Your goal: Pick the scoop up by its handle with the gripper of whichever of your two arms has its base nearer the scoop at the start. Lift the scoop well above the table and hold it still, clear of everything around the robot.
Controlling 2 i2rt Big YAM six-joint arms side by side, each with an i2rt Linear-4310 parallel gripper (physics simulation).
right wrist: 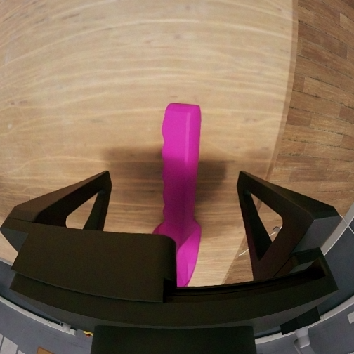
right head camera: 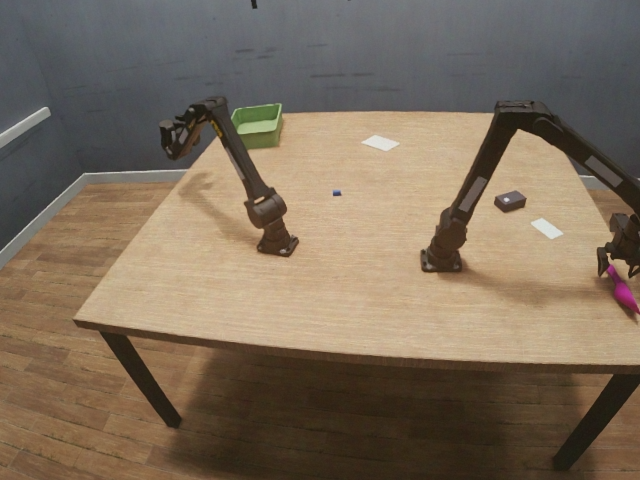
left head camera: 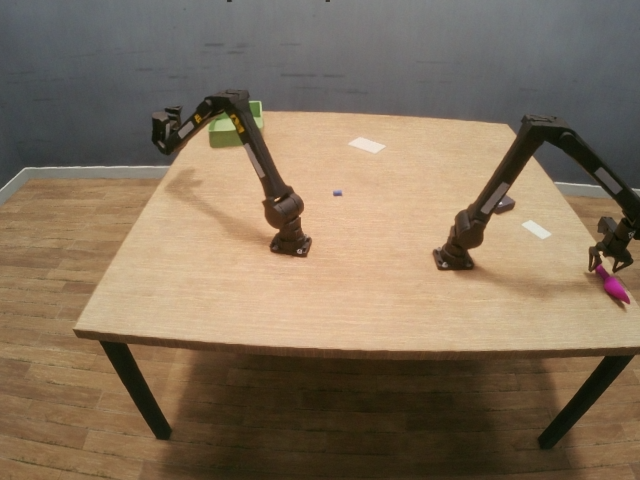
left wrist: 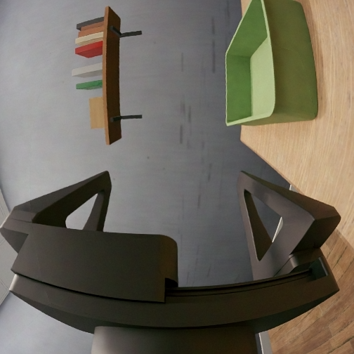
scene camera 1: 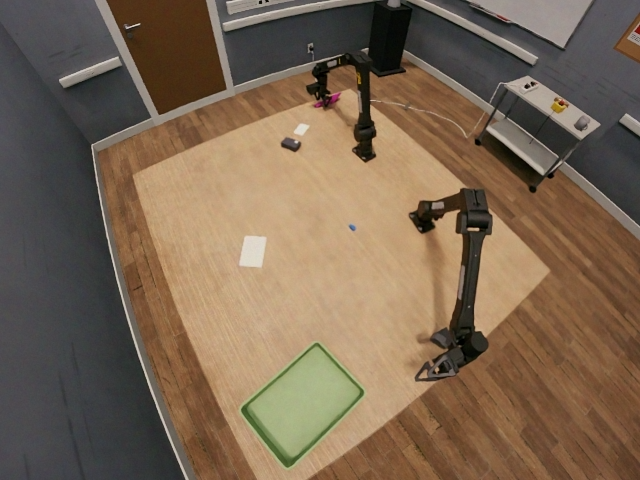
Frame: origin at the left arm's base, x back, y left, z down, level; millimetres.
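Seen in the pictures: left gripper, fingertip midpoint: (left head camera: 183,116) (scene camera 1: 420,377); right gripper, fingertip midpoint: (right head camera: 613,276) (left head camera: 601,271) (scene camera 1: 322,103); left arm's base at its link origin: (right head camera: 278,246) (left head camera: 291,246) (scene camera 1: 421,221); right arm's base at its link origin: (right head camera: 440,262) (left head camera: 452,260) (scene camera 1: 363,153).
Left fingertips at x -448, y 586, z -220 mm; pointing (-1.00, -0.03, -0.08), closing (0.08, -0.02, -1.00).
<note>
Pixels of each thing's middle, then the offset from my left fingertips to it.
- magenta scoop at the middle of its body: (right head camera: 619,290) (left head camera: 608,283) (scene camera 1: 329,101) dy -1628, dx +414, dz +202 mm
- green bin at the middle of its body: (scene camera 1: 303,402) (left head camera: 236,123) (right head camera: 255,126) dy -77, dx -352, dz +176 mm
- dark box at the middle of its body: (right head camera: 510,200) (left head camera: 501,203) (scene camera 1: 290,144) dy -1304, dx +35, dz +199 mm
- small white card at the middle of its body: (right head camera: 546,228) (left head camera: 536,229) (scene camera 1: 301,129) dy -1433, dx +144, dz +219 mm
- larger white sheet at the middle of its body: (scene camera 1: 253,251) (right head camera: 380,143) (left head camera: 366,145) dy -729, dx -342, dz +217 mm
- small blue piece at the middle of its body: (left head camera: 337,193) (scene camera 1: 352,227) dy -675, dx +114, dz +212 mm
A magenta scoop (left head camera: 615,289) (right head camera: 624,296) (scene camera 1: 335,98) lies on the table near its right edge in the head views. In the right wrist view the scoop (right wrist: 180,150) has its handle running up the picture and its blade partly hidden by the gripper body. My right gripper (left head camera: 605,268) (right wrist: 173,177) is open, pointing down over the scoop, with the handle between its spread fingers and a gap on both sides. My left gripper (left wrist: 173,178) is open and empty, raised at the far side from the scoop; in scene camera 1 it shows at the lower right.
A green bin (left head camera: 227,135) (right head camera: 261,135) (scene camera 1: 305,403) (left wrist: 295,65) stands at a table corner. A dark box (right head camera: 510,201) (scene camera 1: 291,144), a small white card (left head camera: 536,228) (right head camera: 546,228), a larger white sheet (left head camera: 367,145) (scene camera 1: 253,251) and a small blue piece (left head camera: 337,192) (scene camera 1: 352,227) lie on the table.
</note>
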